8 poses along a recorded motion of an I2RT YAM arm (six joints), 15 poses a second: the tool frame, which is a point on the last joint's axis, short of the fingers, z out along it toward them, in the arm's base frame.
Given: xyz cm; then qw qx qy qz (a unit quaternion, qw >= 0).
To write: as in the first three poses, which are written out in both.
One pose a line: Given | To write
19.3 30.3 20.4 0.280 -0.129 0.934 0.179 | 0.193 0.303 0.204 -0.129 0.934 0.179 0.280
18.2 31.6 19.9 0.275 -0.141 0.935 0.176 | 0.182 0.316 0.199 -0.141 0.935 0.176 0.275
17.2 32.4 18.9 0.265 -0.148 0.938 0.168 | 0.172 0.324 0.189 -0.148 0.938 0.168 0.265
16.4 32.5 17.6 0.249 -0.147 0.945 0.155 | 0.164 0.325 0.176 -0.147 0.945 0.155 0.249
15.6 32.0 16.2 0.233 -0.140 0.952 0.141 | 0.156 0.320 0.162 -0.140 0.952 0.141 0.233
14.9 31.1 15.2 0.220 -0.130 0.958 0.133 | 0.149 0.311 0.152 -0.130 0.958 0.133 0.220
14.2 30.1 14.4 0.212 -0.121 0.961 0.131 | 0.142 0.301 0.144 -0.121 0.961 0.131 0.212
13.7 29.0 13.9 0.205 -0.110 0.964 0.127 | 0.137 0.290 0.139 -0.110 0.964 0.127 0.205
